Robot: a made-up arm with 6 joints. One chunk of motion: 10 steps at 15 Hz.
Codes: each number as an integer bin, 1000 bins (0 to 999) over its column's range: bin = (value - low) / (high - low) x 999, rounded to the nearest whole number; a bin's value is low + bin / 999 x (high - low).
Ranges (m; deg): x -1.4..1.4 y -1.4..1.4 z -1.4..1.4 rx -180..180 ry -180..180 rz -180..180
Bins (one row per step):
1: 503 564 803 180 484 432
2: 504 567 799 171 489 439
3: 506 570 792 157 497 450
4: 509 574 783 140 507 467
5: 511 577 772 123 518 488
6: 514 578 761 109 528 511
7: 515 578 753 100 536 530
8: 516 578 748 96 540 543
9: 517 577 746 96 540 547
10: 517 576 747 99 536 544
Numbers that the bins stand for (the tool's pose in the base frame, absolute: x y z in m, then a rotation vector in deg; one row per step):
1: 0.0098 0.1808 0.8507 -115.14 -5.59 -24.32
2: 0.0126 0.1892 0.8394 -118.38 -3.78 -21.80
3: 0.0182 0.1976 0.8198 -123.42 -0.90 -17.84
4: 0.0266 0.2088 0.7946 -129.55 2.70 -11.71
5: 0.0322 0.2172 0.7638 -135.68 6.67 -4.14
6: 0.0406 0.2200 0.7329 -140.72 10.27 4.14
7: 0.0434 0.2200 0.7105 -143.96 13.15 10.99
8: 0.0462 0.2200 0.6965 -145.41 14.59 15.68
9: 0.0490 0.2172 0.6909 -145.41 14.59 17.12
10: 0.0490 0.2144 0.6937 -144.32 13.15 16.04

